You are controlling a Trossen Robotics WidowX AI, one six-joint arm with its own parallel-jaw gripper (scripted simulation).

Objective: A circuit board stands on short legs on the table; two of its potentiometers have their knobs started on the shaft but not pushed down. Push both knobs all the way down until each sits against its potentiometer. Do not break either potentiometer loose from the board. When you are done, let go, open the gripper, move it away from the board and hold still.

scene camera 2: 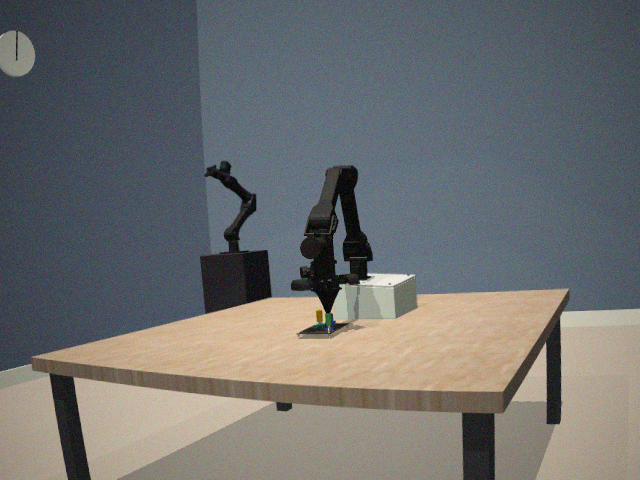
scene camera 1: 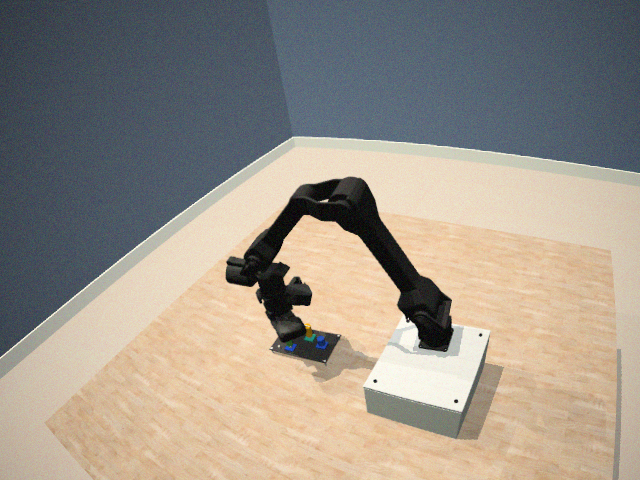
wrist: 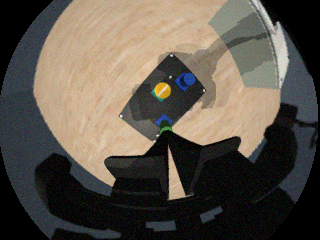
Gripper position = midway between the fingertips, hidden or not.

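Note:
I see my gripper (scene camera 1: pixel 286 335), and my gripper (scene camera 2: pixel 328 313) is there in that camera as well. The wrist view also has my gripper (wrist: pixel 166 133).

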